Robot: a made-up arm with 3 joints. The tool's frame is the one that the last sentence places.
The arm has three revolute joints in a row. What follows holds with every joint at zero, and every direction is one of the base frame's. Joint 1 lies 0.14 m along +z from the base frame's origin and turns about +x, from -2.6 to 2.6 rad. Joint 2 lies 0.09 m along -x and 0.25 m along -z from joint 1 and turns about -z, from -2.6 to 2.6 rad. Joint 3 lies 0.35 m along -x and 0.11 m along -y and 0.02 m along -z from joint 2 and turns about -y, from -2.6 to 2.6 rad. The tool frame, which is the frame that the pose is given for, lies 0.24 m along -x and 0.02 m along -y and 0.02 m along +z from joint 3; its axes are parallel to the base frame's.
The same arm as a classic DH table. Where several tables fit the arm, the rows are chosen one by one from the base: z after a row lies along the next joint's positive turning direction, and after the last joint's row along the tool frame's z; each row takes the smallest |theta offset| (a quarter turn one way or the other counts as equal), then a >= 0, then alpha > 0; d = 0 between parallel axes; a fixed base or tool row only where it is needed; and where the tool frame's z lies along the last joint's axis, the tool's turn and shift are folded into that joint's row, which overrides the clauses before.
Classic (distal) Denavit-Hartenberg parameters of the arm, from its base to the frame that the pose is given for. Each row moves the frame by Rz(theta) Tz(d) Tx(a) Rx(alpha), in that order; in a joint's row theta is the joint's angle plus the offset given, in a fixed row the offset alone. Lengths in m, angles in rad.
base (fixed): d 0.14; theta0 1.5708; a 0; alpha 1.5708
joint 1: d -0.09; theta0 0; a 0; alpha 1.5708
joint 2: d 0.27; theta0 -1.5708; a 0.35; alpha 1.5708
joint 3: d 0.13; theta0 0; a 0.24; alpha 1.5708
tool (fixed): d 0.02; theta0 3.1416; a 0; alpha 0
Joint limits (rad, base to tool): -2.6..2.6 -2.6..2.6 -2.6..2.6

